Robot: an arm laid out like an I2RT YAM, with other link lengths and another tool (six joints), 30 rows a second.
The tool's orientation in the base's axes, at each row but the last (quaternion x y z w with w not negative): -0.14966 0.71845 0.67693 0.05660; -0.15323 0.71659 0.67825 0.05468; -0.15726 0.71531 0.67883 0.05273; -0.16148 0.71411 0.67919 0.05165; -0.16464 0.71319 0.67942 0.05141; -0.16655 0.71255 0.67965 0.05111; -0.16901 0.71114 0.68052 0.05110; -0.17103 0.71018 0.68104 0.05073
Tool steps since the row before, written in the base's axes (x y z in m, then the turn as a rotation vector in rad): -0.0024 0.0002 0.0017 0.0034 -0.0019 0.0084; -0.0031 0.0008 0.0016 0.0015 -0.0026 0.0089; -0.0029 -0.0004 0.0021 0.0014 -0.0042 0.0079; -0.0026 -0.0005 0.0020 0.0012 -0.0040 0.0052; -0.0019 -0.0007 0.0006 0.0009 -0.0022 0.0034; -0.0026 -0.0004 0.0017 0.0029 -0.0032 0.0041; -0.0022 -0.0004 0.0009 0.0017 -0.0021 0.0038; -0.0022 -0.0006 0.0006 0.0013 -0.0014 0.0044
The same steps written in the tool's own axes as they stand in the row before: 0.0018 0.0023 0.0004 -0.0053 0.0070 -0.0029; 0.0024 0.0025 0.0011 -0.0036 0.0080 -0.0034; 0.0022 0.0029 -0.0001 -0.0030 0.0070 -0.0049; 0.0019 0.0027 -0.0003 -0.0020 0.0045 -0.0045; 0.0017 0.0011 -0.0004 -0.0015 0.0029 -0.0025; 0.0020 0.0024 -0.0001 -0.0034 0.0029 -0.0039; 0.0019 0.0015 -0.0001 -0.0024 0.0031 -0.0026; 0.0020 0.0012 -0.0003 -0.0023 0.0038 -0.0019
